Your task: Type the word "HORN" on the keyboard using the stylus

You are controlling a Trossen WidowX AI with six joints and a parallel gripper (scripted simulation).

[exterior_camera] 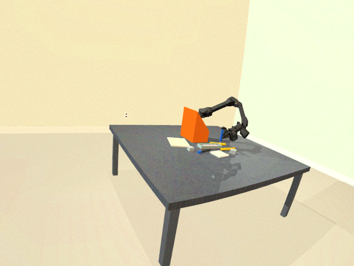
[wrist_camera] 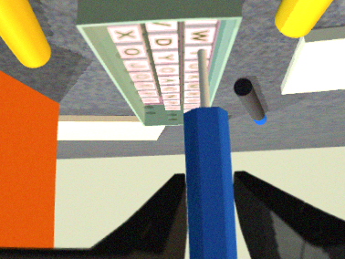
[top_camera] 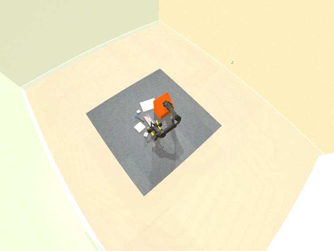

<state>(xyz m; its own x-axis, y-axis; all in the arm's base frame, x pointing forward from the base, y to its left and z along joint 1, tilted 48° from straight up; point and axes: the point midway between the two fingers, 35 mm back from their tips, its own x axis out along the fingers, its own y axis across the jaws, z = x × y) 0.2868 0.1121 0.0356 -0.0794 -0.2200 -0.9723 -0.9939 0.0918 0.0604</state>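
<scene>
The stylus lies 10 mm below my gripper tip. The rest, counted from my gripper tip: white pad: 120 mm ahead, 90 mm to the right, 80 mm below; grey block: 270 mm to the right, 80 mm below; blue-tipped pen: 60 mm ahead, 210 mm to the right, 80 mm below.
</scene>
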